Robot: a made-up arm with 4 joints.
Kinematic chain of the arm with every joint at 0, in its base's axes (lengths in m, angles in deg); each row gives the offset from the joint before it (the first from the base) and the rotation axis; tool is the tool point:
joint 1: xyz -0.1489 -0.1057 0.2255 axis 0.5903 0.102 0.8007
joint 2: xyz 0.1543 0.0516 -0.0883 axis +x
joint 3: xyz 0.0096 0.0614 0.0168 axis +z
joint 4: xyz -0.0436 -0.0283 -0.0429 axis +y
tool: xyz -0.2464 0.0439 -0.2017
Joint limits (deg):
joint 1: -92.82..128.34
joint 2: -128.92..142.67
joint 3: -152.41..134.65
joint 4: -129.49..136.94
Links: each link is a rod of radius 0.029 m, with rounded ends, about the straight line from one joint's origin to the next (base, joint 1, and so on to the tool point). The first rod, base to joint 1, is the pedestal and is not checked.
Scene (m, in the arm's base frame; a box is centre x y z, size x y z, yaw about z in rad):
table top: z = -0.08
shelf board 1: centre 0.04 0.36 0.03 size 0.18 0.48 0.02 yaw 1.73
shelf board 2: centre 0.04 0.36 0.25 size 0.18 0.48 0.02 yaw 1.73
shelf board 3: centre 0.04 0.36 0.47 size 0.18 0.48 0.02 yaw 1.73
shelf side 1: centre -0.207 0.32 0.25 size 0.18 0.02 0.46 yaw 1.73
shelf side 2: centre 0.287 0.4 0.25 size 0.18 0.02 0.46 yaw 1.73
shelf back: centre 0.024 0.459 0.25 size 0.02 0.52 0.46 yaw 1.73
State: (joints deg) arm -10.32 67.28 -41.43 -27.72
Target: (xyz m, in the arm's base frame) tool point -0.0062 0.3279 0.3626
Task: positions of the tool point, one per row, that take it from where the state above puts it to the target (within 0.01 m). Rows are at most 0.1 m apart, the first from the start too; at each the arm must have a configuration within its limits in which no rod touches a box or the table.
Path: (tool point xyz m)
1: -0.0169 0.2588 0.1504
2: -0.0062 0.2221 0.1545
3: -0.0071 0.1855 0.1521
4: -0.0173 0.1500 0.1418
5: -0.0150 0.1701 0.2181
6: -0.0026 0.1729 0.2936
7: 0.0208 0.1599 0.3626
8: 0.0405 0.1886 0.3734
9: 0.0462 0.2292 0.3739
10: 0.0316 0.2779 0.3688
11: -0.0062 0.3279 0.3626

